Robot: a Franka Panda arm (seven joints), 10 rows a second.
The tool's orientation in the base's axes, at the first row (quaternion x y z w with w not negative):
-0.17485 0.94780 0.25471 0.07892
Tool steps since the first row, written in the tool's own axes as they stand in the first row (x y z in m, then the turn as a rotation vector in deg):
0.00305 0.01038 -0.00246 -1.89 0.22 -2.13
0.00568 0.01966 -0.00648 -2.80 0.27 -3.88
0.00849 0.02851 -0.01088 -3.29 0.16 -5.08
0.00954 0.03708 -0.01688 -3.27 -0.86 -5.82
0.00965 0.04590 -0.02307 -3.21 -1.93 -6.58
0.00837 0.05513 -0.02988 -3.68 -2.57 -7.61
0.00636 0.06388 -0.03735 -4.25 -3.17 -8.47
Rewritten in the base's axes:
-0.00683 0.00625 0.00611 1.54 -0.36 2.38
-0.01296 0.01095 0.01315 2.26 -0.95 4.12
-0.01912 0.01504 0.02028 2.68 -1.51 5.22
-0.02364 0.01861 0.02908 3.00 -2.71 5.38
-0.02739 0.02255 0.03838 3.29 -3.99 5.53
-0.03005 0.02692 0.04873 3.90 -4.89 6.24
-0.03189 0.03077 0.05960 4.60 -5.65 6.84

